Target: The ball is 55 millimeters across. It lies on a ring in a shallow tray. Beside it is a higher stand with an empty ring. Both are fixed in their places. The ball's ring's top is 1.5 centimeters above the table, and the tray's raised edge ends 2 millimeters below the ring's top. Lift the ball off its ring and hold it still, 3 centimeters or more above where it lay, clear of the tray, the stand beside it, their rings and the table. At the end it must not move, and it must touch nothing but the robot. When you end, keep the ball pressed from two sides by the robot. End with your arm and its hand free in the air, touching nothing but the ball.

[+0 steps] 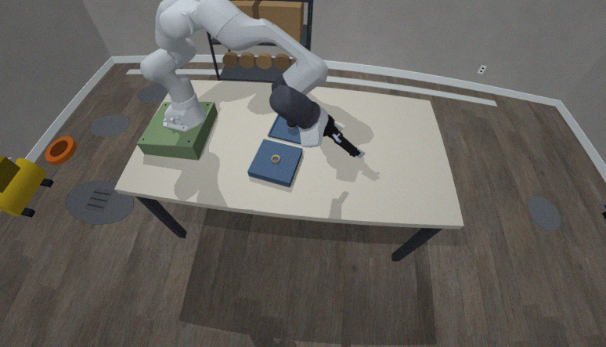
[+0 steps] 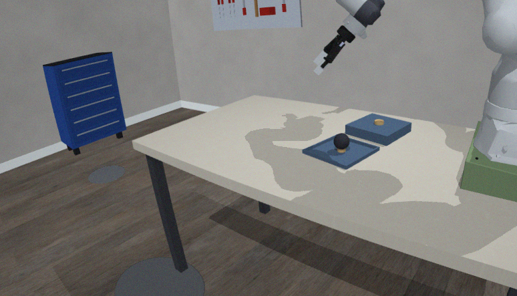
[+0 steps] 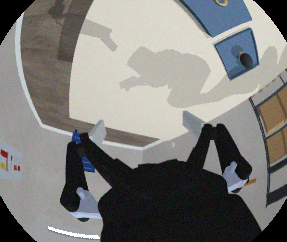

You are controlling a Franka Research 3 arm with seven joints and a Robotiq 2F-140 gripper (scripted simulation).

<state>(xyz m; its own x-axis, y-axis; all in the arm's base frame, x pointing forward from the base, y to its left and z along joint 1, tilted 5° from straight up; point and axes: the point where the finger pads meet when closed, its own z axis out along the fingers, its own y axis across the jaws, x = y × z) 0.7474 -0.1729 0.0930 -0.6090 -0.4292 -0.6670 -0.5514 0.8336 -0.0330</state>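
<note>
Right now my hand is 250 mm to the right of the dark ball, 250 mm past it and 200 mm above it. Round my hand: shallow blue tray: 250 mm to the left, 250 mm behind, 230 mm below; then blue stand: 290 mm behind, 200 mm below, 20 mm to the left.
</note>
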